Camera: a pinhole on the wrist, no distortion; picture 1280 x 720 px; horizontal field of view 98.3 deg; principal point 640.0 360.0 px. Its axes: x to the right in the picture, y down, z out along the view. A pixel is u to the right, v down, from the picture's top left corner.
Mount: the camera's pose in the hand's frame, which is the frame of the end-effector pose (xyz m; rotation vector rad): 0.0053 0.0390 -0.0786 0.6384 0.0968 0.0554
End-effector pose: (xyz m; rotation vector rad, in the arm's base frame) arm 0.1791 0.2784 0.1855 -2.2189 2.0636 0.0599
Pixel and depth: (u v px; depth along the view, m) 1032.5 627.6 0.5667
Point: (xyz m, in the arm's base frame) 0.2810 -0.1196 -0.3648
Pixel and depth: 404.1 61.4 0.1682
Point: 0.3146 0.3344 0.1911
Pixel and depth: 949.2 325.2 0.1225
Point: 0.2200 0.1959 0.1687
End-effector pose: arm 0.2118 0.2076 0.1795 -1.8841 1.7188 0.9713
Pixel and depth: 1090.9 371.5 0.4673
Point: 0.3452 0.1318 -0.3481
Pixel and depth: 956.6 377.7 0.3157
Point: 0.2970 0.1938 -0.1097
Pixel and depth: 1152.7 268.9 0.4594
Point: 0.4169 0.0669 -0.3495
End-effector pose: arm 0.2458 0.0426 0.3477 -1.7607 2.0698 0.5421
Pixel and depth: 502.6 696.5 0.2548
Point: 0.2505 0.1859 0.1747
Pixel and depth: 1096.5 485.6 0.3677
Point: 0.2869 -0.1371 -0.0411
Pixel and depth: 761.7 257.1 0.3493
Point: 0.4433 -0.0106 0.1411
